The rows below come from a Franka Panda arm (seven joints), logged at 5 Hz.
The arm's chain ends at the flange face. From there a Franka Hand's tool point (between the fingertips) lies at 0.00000 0.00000 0.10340 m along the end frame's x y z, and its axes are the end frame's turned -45 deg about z.
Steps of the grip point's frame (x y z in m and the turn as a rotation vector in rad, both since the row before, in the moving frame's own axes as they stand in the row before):
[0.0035, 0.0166, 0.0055, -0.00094, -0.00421, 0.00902]
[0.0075, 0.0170, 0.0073, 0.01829, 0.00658, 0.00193]
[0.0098, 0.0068, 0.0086, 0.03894, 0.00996, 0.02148]
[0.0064, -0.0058, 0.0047, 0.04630, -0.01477, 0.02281]
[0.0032, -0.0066, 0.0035, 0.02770, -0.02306, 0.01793]
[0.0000, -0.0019, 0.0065, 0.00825, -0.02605, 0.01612]
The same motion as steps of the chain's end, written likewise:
[0.0145, 0.0089, 0.0055, -0.00364, -0.00231, 0.00902]
[0.0182, 0.0085, 0.0073, 0.01759, -0.00828, 0.00193]
[0.0138, 0.0015, 0.0087, 0.03458, -0.02049, 0.02148]
[0.0049, -0.0063, 0.0048, 0.02230, -0.04318, 0.02281]
[0.0013, -0.0066, 0.0036, 0.00328, -0.03589, 0.01793]
[0.0012, -0.0026, 0.0065, -0.01259, -0.02425, 0.01612]

